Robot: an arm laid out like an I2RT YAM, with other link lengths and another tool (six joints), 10 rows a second.
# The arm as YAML. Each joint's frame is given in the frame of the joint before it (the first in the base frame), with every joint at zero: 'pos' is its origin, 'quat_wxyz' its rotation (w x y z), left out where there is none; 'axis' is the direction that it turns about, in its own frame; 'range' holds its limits. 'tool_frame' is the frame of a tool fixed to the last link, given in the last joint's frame.
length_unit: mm
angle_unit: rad
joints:
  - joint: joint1
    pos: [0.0, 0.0, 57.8]
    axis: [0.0, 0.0, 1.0]
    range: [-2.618, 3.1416]
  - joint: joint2
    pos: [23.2, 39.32, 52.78]
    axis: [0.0, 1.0, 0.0]
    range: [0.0, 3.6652]
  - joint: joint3
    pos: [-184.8, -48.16, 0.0]
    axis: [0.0, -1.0, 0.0]
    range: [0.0, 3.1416]
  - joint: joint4
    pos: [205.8, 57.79, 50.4]
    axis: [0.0, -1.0, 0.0]
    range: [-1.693, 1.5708]
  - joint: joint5
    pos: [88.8, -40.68, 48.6]
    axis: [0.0, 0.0, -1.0]
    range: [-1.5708, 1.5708]
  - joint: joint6
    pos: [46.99, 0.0, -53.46]
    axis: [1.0, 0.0, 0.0]
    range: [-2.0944, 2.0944]
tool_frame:
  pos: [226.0, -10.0, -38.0]
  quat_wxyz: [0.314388, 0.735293, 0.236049, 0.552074]
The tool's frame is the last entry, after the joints.
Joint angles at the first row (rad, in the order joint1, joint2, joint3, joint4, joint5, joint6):
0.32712 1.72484 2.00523 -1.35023 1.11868 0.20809
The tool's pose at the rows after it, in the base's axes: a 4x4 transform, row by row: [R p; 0 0 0 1], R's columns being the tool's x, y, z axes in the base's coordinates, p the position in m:
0.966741 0.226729 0.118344 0.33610; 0.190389 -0.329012 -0.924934 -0.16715; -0.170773 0.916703 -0.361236 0.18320; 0 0 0 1
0.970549 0.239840 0.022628 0.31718; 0.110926 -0.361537 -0.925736 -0.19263; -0.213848 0.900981 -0.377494 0.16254; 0 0 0 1
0.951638 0.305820 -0.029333 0.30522; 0.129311 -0.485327 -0.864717 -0.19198; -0.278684 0.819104 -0.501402 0.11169; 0 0 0 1
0.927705 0.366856 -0.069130 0.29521; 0.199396 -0.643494 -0.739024 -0.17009; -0.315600 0.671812 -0.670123 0.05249; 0 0 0 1
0.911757 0.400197 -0.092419 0.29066; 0.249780 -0.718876 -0.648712 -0.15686; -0.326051 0.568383 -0.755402 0.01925; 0 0 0 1
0.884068 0.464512 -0.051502 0.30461; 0.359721 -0.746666 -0.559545 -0.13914; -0.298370 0.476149 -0.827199 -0.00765; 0 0 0 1
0.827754 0.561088 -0.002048 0.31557; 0.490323 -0.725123 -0.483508 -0.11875; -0.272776 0.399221 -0.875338 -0.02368; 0 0 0 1
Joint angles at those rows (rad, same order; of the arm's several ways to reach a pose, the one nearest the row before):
0.22299 1.72830 1.96216 -1.35752 1.11792 0.24933
0.13830 1.73668 1.90532 -1.35372 1.09770 0.26954
0.06771 1.74887 1.84726 -1.35287 0.94167 0.26874
0.00097 1.76528 1.79925 -1.34835 0.71317 0.25580
-0.05208 1.77826 1.75921 -1.31820 0.57507 0.21762
-0.09211 1.78473 1.71380 -1.23658 0.43012 0.11770
-0.11043 1.78476 1.68521 -1.19118 0.30499 -0.00018

